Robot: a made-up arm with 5 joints. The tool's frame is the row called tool.
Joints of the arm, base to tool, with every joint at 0 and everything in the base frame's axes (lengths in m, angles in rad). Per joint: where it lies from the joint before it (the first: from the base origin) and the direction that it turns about. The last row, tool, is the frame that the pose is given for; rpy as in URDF.
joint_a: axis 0 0 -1 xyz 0.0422 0 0.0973
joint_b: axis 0 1 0 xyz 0.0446 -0.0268 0.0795
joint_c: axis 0 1 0 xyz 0.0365 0 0.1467
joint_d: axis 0 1 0 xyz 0.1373 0 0.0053
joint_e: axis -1 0 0 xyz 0.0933 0.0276 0
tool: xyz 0 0 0 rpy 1.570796 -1.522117 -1.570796
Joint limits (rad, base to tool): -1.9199..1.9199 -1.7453..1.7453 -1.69..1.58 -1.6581..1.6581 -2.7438..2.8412
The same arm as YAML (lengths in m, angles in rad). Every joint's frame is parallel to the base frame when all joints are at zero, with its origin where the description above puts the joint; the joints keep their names.
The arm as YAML. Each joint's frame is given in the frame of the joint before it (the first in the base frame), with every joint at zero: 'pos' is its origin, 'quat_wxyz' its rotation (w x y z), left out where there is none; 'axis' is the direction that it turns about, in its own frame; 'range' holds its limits. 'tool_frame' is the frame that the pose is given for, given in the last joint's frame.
length_unit: m
angle_unit: rad
joints:
  - joint: joint_a
    pos: [0.0422, 0.0, 0.0973]
    axis: [0.0, 0.0, -1.0]
    range: [-1.9199, 1.9199]
  - joint: joint_b
    pos: [0.0446, -0.0268, 0.0795]
    axis: [0.0, 1.0, 0.0]
    range: [-1.7453, 1.7453]
  - joint: joint_c
    pos: [0.0365, 0.0, 0.1467]
    axis: [0.0, 1.0, 0.0]
    range: [-1.69, 1.58]
  - joint: joint_d
    pos: [0.1373, 0.0, 0.0053]
    axis: [0.0, 1.0, 0.0]
    range: [-1.6581, 1.6581]
  - joint: joint_e
    pos: [0.0933, 0.0276, 0.0]
    axis: [-1.0, 0.0, 0.0]
    range: [-2.7438, 2.8412]
tool_frame:
  pos: [0.0, 0.0, 0.0]
  quat_wxyz: [0.706897, 0.017209, -0.706897, -0.017209]

